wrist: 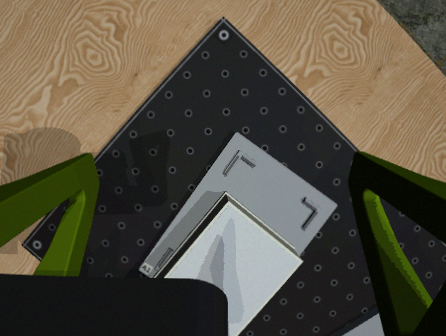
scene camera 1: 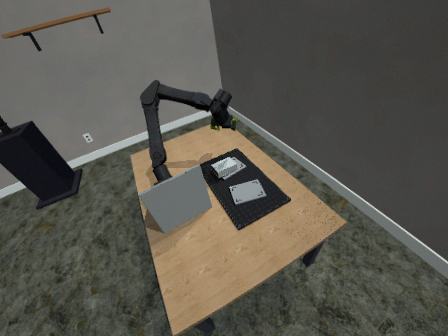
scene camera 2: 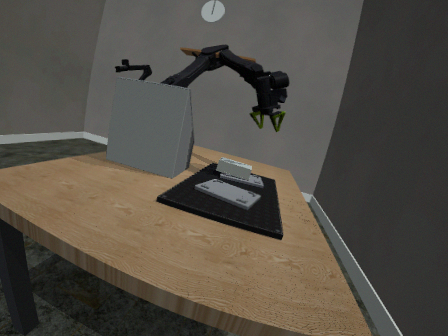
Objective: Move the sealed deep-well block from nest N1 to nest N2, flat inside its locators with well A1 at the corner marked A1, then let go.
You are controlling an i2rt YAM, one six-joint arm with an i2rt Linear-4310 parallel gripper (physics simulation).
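Places are measured from the arm's base along level axes (x ahead, y left, z up), in centimetres.
Where they show: gripper, fingertip midpoint: (wrist: 223,167) (scene camera 1: 227,129) (scene camera 2: 269,129); arm's base at its link origin: (scene camera 1: 166,182) (scene camera 2: 154,107).
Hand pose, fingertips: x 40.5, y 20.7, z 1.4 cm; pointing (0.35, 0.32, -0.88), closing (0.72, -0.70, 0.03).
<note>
Each offset is from my fingertips to the top centre of the thing. "*": to the spot under its first point. Level surfaces: height alone.
The deep-well block {dy -8.9, dx -8.7, dz -14.9 cm} (scene camera 1: 225,166) (scene camera 2: 234,169) (wrist: 250,255), pale with a light lid, sits on the back grey nest plate {dy -8.2, dx -5.3, dz -19.2 cm} (scene camera 1: 241,164) (scene camera 2: 256,180) (wrist: 280,185). In the wrist view two L-shaped locators show beyond its far edge, with a gap; its near part is hidden by the dark gripper body. An A1 label {* dy -4.1, dx -13.6, dz -19.7 cm} (wrist: 146,268) marks the plate's left corner. The other nest plate {dy -29.7, dx -5.6, dz -19.2 cm} (scene camera 1: 247,192) (scene camera 2: 227,192) holds no block. I cannot read N1 or N2. My gripper (scene camera 1: 224,125) (scene camera 2: 269,129) (wrist: 223,167) is open, empty and high above the back of the board.
Both nests lie on a black perforated board (scene camera 1: 272,200) (scene camera 2: 260,221) (wrist: 215,102) on the wooden table {dz -22.2 cm} (scene camera 1: 225,260) (scene camera 2: 150,240) (wrist: 50,75). A tall grey box (scene camera 1: 177,200) (scene camera 2: 150,125) stands beside the board, near the arm's base. A dark wall rises beyond the table's right side.
</note>
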